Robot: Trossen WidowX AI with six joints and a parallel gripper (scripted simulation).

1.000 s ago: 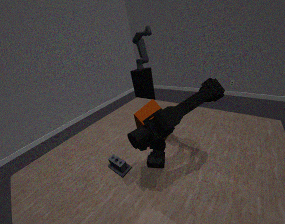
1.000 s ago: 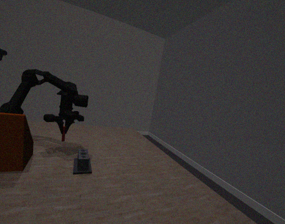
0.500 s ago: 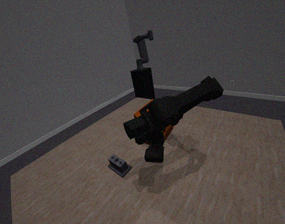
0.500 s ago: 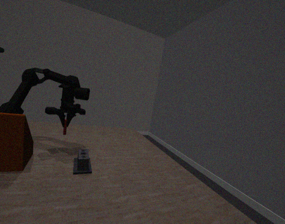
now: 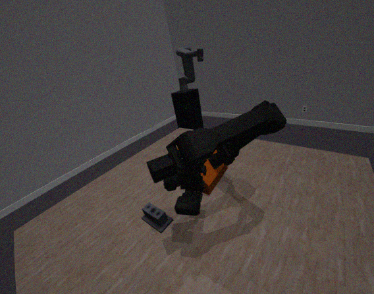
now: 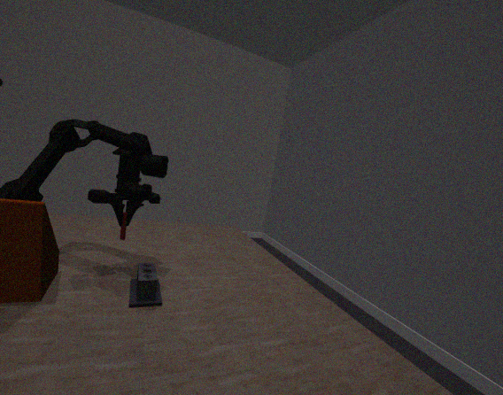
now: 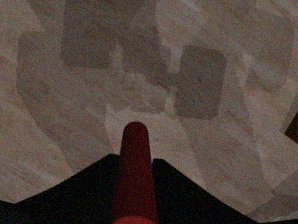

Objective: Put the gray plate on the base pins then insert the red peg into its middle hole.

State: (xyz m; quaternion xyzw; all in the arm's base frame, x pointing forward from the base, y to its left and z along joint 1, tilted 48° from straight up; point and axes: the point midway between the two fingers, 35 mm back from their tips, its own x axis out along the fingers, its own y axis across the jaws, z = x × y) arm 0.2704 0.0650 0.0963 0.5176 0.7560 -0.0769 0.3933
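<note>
Now: the gray plate 160 mm to the right of my gripper tip, 90 mm ahead of it and 70 mm below it. Round my gripper tip: red peg: right at my gripper tip; then base: 160 mm to the right, 110 mm below, 90 mm ahead.
</note>
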